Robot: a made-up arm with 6 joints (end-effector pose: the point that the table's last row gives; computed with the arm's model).
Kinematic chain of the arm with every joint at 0, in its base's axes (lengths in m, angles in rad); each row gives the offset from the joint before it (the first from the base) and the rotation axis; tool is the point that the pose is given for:
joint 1: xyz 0 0 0.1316 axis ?
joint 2: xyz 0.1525 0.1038 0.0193 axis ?
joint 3: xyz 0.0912 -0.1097 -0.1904 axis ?
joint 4: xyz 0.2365 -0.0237 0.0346 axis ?
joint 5: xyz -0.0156 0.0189 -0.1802 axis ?
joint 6: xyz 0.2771 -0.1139 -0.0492 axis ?
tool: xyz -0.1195 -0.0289 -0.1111
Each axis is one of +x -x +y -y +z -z.
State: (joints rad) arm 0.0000 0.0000 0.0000 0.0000 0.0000 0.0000
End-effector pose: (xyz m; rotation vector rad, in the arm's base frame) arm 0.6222 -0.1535 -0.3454 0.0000 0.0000 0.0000
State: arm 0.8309 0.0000 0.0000 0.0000 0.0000 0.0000
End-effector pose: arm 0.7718 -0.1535 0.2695 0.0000 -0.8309 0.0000
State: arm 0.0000 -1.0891 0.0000 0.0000 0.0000 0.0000
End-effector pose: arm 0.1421 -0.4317 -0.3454 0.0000 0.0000 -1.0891
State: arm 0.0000 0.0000 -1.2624 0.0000 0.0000 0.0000
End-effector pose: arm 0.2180 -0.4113 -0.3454 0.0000 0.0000 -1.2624
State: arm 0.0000 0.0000 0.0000 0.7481 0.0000 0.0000
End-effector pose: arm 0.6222 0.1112 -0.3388 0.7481 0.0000 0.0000
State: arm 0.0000 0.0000 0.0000 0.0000 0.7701 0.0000
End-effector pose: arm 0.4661 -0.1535 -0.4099 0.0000 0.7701 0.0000
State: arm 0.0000 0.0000 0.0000 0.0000 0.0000 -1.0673
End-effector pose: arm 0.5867 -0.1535 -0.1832 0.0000 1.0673 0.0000
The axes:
joint 1: -y
joint 2: +z
joint 3: +z
joint 4: +x
joint 5: +y
joint 6: -y

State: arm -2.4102 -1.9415 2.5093 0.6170 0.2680 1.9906
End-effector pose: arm -0.7061 0.4739 0.2185 0.2038 0.8232 -0.8126
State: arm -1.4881 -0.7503 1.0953 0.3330 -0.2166 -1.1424
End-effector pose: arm -0.2671 -0.0126 -0.3902 0.5360 2.4140 0.3085
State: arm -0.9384 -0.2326 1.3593 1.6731 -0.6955 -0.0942
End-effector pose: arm -0.0565 0.4444 -0.1963 1.6981 1.1791 -0.4367
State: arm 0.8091 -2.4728 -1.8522 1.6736 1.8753 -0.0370
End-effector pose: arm -0.0017 0.0565 -0.2049 1.4325 -2.2572 -1.6318
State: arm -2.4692 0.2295 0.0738 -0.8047 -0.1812 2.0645
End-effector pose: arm -0.8805 -0.0279 -0.3295 0.7675 0.0879 0.3607
